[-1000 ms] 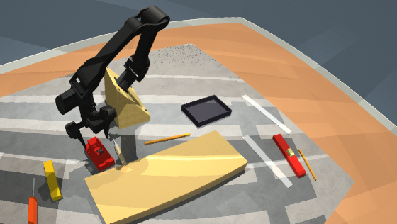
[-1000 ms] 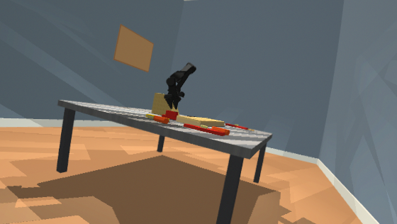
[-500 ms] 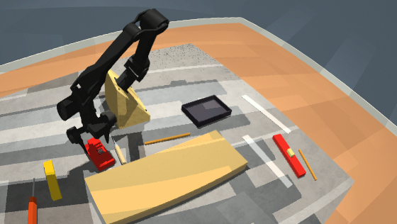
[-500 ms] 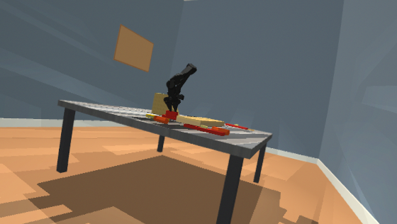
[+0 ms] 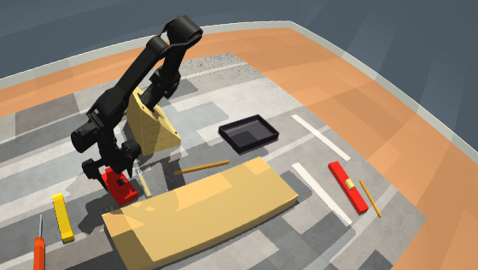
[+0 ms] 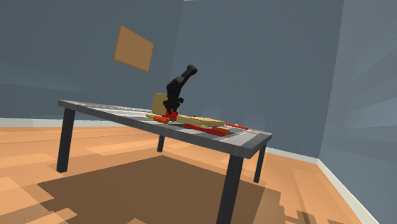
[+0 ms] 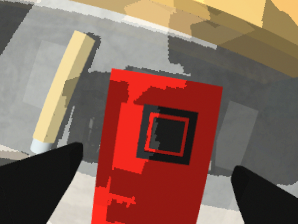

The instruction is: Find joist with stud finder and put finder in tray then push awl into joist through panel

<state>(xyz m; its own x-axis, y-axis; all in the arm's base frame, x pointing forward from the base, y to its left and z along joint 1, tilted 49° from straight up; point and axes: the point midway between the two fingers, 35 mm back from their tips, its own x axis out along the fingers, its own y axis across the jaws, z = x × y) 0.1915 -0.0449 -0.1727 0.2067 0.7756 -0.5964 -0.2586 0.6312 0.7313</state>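
Now: gripper tip 80 mm to the right of the awl, 20 mm past it and 20 mm above it. Round my gripper tip: dark tray: 490 mm to the left, 90 mm behind, 20 mm below; yellow bar: 210 mm to the right, 50 mm ahead, 20 mm below; stud finder: 10 mm above.
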